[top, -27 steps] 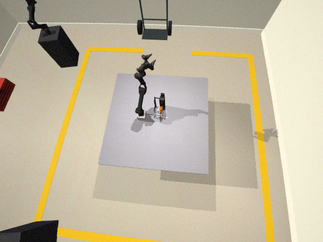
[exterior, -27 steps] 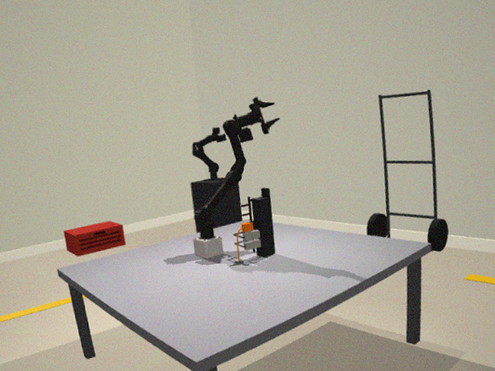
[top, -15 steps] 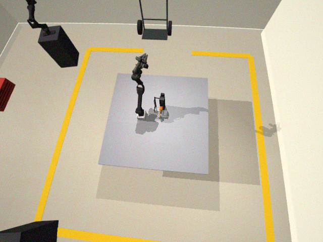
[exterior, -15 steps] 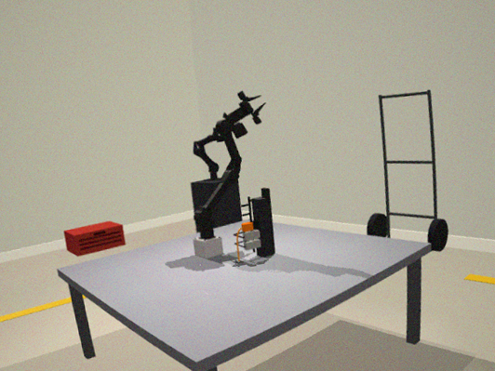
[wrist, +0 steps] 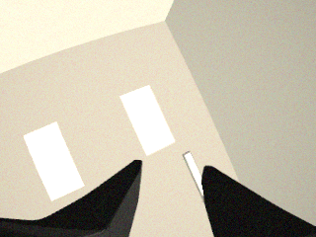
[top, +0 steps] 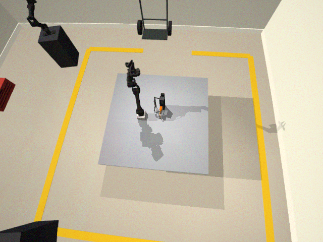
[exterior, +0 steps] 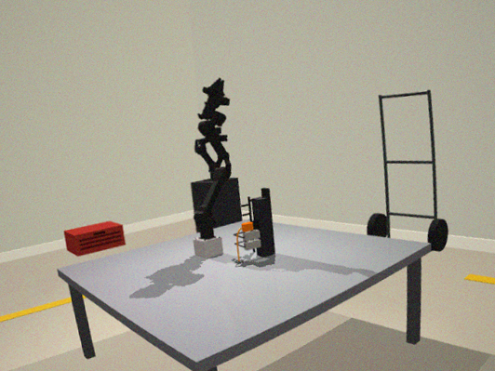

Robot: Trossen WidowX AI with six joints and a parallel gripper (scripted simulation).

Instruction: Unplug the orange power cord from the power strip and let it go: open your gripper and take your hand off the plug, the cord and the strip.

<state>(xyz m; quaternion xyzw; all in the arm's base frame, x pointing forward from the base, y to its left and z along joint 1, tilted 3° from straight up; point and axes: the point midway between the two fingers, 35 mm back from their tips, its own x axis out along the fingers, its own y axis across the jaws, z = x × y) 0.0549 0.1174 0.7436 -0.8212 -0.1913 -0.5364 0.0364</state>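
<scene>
My gripper tip is 20 cm short of the orange plug, 13 cm to the left of it and 69 cm above it.
</scene>
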